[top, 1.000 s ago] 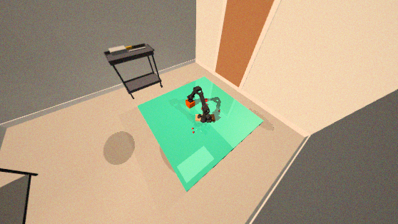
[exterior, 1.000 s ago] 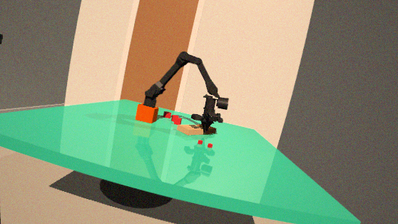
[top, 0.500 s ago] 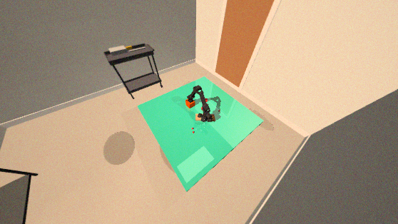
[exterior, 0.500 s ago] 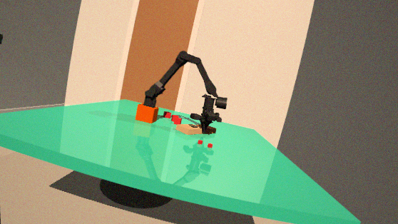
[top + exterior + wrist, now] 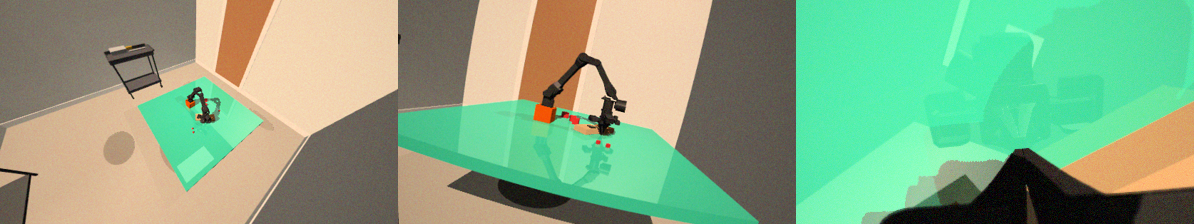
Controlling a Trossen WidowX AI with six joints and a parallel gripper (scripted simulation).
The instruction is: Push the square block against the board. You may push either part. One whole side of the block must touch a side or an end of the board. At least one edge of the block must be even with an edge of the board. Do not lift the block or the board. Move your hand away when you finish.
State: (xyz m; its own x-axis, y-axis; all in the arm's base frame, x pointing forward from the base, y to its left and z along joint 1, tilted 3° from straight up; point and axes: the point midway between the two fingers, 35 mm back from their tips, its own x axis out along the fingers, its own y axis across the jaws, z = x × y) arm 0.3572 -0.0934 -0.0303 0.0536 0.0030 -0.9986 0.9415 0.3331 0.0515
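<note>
The tan board is 80 mm behind my gripper tip, 30 mm to the left of it and 10 mm above it. Also, from my gripper tip: square block: 30 mm ahead, 120 mm to the left, 10 mm above.
</note>
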